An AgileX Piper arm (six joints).
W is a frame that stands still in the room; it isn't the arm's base.
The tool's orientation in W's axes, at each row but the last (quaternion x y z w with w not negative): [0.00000, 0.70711, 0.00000, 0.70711]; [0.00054, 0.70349, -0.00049, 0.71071]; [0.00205, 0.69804, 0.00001, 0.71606]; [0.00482, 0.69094, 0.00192, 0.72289]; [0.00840, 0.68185, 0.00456, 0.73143]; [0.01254, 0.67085, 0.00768, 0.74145]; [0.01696, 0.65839, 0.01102, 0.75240]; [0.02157, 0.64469, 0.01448, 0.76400]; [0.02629, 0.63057, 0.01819, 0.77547]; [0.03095, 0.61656, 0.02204, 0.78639]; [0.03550, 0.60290, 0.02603, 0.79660]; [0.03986, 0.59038, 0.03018, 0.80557]
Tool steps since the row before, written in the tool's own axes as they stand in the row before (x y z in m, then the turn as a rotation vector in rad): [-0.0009, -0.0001, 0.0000, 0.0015, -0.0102, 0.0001]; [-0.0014, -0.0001, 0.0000, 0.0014, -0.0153, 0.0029]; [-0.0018, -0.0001, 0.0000, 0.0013, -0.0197, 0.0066]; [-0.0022, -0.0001, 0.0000, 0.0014, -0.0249, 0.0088]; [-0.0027, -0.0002, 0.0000, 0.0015, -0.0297, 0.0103]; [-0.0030, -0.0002, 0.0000, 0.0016, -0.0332, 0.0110]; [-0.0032, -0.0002, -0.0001, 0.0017, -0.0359, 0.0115]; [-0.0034, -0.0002, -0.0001, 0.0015, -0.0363, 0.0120]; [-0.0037, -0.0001, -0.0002, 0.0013, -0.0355, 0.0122]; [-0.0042, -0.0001, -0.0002, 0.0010, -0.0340, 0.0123]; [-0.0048, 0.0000, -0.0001, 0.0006, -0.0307, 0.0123]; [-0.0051, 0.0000, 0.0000, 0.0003, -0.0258, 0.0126]
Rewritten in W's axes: [0.0000, -0.0001, 0.0009, 0.0001, -0.0102, -0.0015]; [0.0000, -0.0001, 0.0014, 0.0029, -0.0153, -0.0014]; [0.0000, -0.0001, 0.0018, 0.0066, -0.0197, -0.0012]; [-0.0001, -0.0001, 0.0022, 0.0088, -0.0249, -0.0012]; [-0.0002, -0.0002, 0.0027, 0.0102, -0.0297, -0.0013]; [-0.0003, -0.0003, 0.0030, 0.0109, -0.0332, -0.0015]; [-0.0005, -0.0003, 0.0031, 0.0114, -0.0359, -0.0016]; [-0.0007, -0.0004, 0.0033, 0.0119, -0.0363, -0.0013]; [-0.0010, -0.0003, 0.0036, 0.0120, -0.0356, -0.0011]; [-0.0012, -0.0004, 0.0040, 0.0121, -0.0341, -0.0006]; [-0.0014, -0.0004, 0.0046, 0.0120, -0.0308, 0.0001]; [-0.0015, -0.0005, 0.0048, 0.0121, -0.0260, 0.0009]
